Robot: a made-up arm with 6 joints.
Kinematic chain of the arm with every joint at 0, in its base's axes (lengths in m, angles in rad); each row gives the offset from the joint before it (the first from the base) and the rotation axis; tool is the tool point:
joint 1: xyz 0 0 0.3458 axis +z
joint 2: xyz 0 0 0 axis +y
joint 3: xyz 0 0 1.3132 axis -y
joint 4: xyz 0 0 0 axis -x
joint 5: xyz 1.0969 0 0 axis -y
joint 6: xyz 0 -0.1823 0 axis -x
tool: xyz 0 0 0
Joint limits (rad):
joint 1: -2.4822..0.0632
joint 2: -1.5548..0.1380
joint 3: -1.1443..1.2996
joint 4: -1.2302..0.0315
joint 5: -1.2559..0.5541
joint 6: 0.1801..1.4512
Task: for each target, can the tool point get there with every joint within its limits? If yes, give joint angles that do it. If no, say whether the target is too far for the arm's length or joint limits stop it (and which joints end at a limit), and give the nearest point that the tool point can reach.
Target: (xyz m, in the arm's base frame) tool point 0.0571 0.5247 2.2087
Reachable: yes | joints -1.9617 -0.8472 0.3736 -0.6319 0.1367 1.3503
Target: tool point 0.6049 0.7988 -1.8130
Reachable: no: joint limits stop it (at a limit: joint 1, joint 2, joint 4) | nearest point 0.3344 -0.0399 0.5465 | short by 2.519 m
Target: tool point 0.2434 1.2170 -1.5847
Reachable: no: joint limits stop it (at a limit: joint 2, joint 3, joint 4) | nearest point 0.0483 0.2416 0.6470 | short by 2.443 m
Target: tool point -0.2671 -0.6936 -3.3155
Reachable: no: too far | nearest point -0.1199 -0.3113 0.5461 | short by 3.883 m
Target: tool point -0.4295 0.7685 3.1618
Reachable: no: too far | nearest point -0.3488 0.6241 2.6326 | short by 0.554 m
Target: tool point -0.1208 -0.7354 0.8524
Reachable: yes | joints -1.5376 -0.0158 -0.7360 -0.6503 0.1148 0.4552
